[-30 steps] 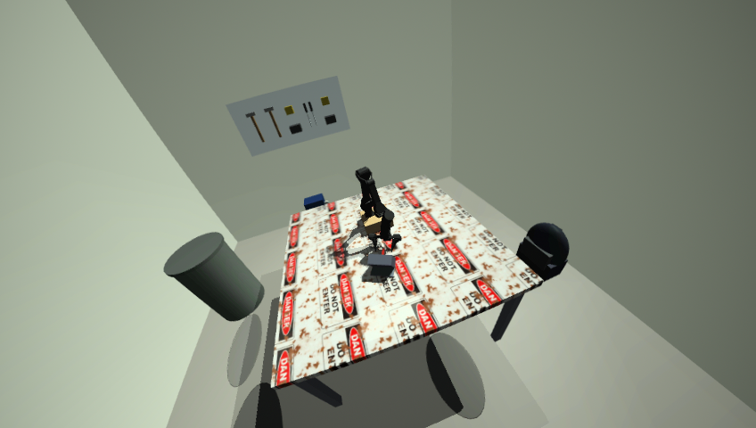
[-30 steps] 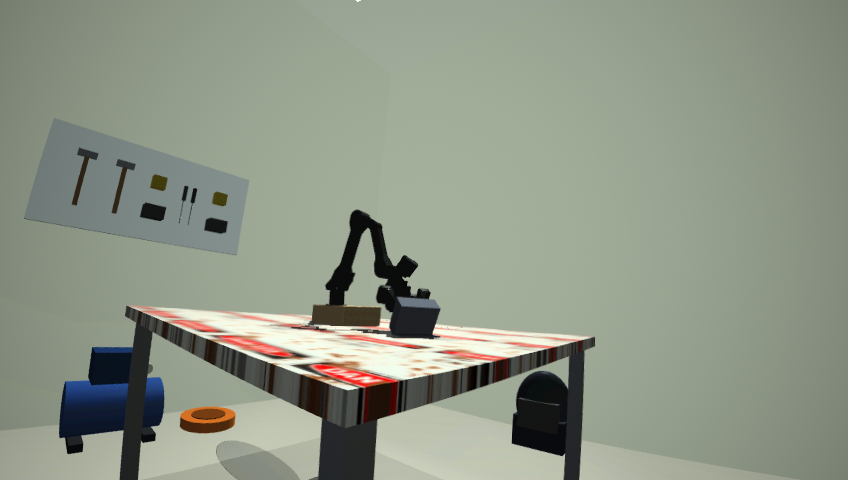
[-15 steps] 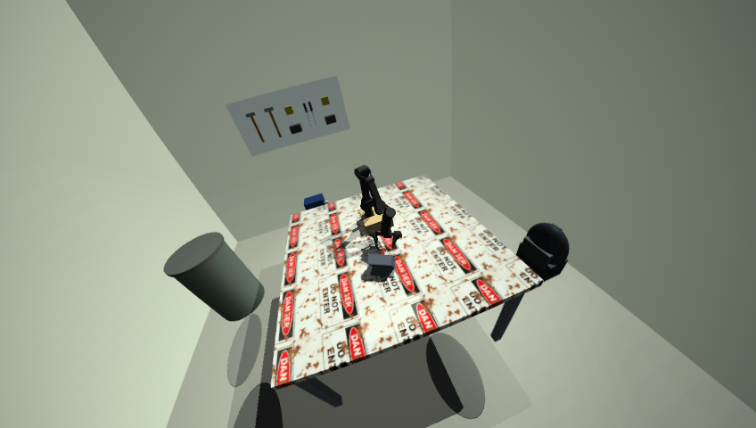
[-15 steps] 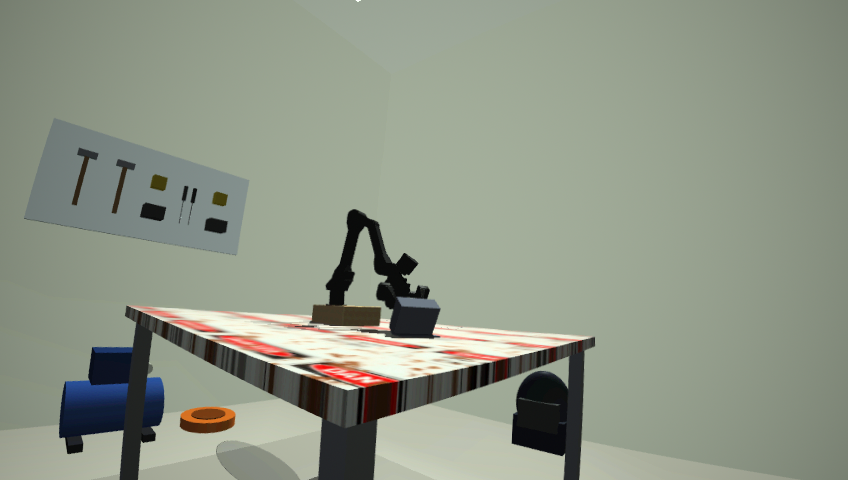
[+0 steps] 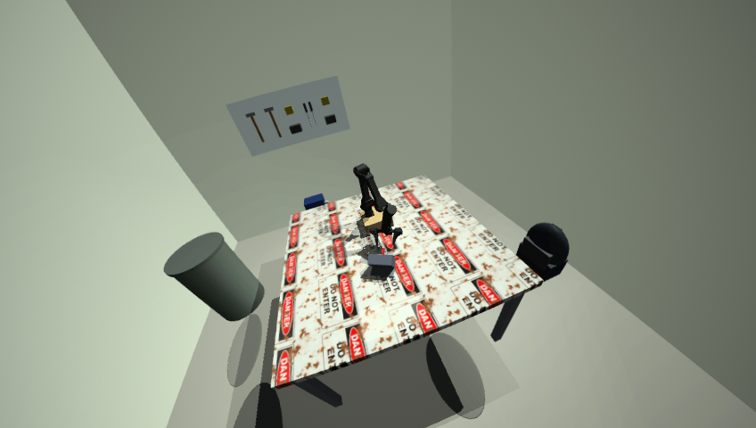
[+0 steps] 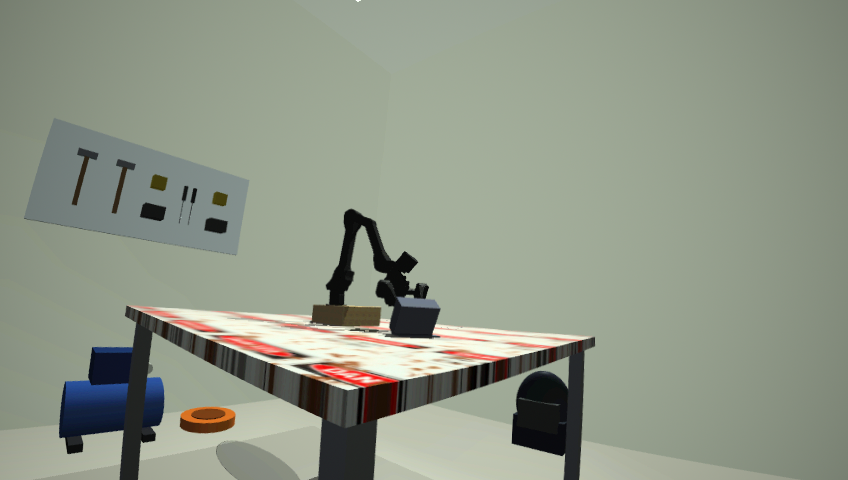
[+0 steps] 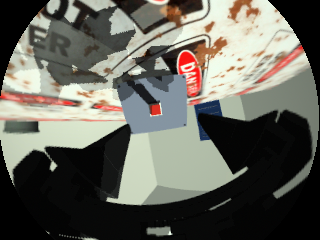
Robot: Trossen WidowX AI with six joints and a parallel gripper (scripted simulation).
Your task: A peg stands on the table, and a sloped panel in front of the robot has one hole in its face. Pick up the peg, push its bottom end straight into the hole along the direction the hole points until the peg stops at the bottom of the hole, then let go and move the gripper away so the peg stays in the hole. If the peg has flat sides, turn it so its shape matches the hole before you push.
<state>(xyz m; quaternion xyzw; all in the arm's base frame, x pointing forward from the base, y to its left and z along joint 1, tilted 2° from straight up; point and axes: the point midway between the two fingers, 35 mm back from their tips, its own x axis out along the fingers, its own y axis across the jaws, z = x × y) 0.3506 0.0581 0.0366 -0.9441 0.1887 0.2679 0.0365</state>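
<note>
Now: the red peg 10 mm ahead of my gripper tip, 20 mm to the right of it and 20 mm below it. From my gripper tip the other things lie so: grey sloped panel (70 mm ahead, 40 mm to the right, 50 mm below).
</note>
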